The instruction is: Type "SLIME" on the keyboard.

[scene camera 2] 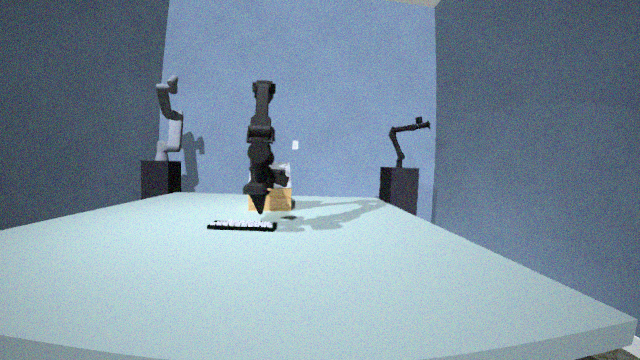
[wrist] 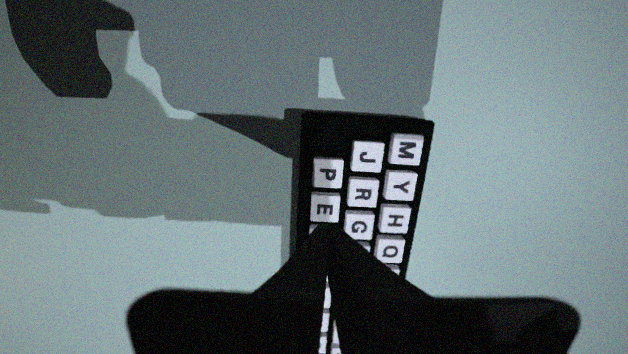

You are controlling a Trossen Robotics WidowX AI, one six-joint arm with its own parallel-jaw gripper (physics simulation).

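Places are measured from the arm's base along level axes (x ahead, y left, z up), in millimetres.
Where they show: gripper, fingertip midpoint: (scene camera 2: 260,214) (wrist: 326,234).
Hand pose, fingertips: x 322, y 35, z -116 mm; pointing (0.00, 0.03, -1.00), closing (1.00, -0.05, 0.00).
Each offset is from my fingertips to the centre of the thing. Level surfaces: height alone.
The black keyboard {dx +17, dy -52, dz -31 mm} (scene camera 2: 242,228) (wrist: 360,126) with white keys lies on the table. My gripper (scene camera 2: 260,212) (wrist: 326,234) is shut and empty, pointing down above the keyboard's right end in the scene view. In the wrist view its tip shows just below the E key {dx +1, dy +2, dz -26 mm} (wrist: 325,208) and left of the G key {dx +19, dy -9, dz -26 mm} (wrist: 359,226). The P key {dx +2, dy +21, dz -26 mm} (wrist: 328,173), J key {dx +21, dy +29, dz -26 mm} (wrist: 367,157), R key {dx +20, dy +10, dz -26 mm} (wrist: 363,193), M key {dx +40, dy +33, dz -26 mm} (wrist: 406,150), Y key {dx +39, dy +14, dz -26 mm} (wrist: 400,186), H key {dx +38, dy -5, dz -26 mm} (wrist: 395,219) and Q key {dx +37, dy -24, dz -26 mm} (wrist: 390,250) also show. The fingers hide much of the keyboard; the letters S, L and I cannot be read.
An orange and white box (scene camera 2: 281,199) stands behind my arm on the pale table {dz -39 mm} (scene camera 2: 350,280). A grey arm on a dark pedestal (scene camera 2: 161,179) stands at the back left, and a dark arm on another pedestal (scene camera 2: 399,187) at the back right. Shadows fall on the table around the keyboard.
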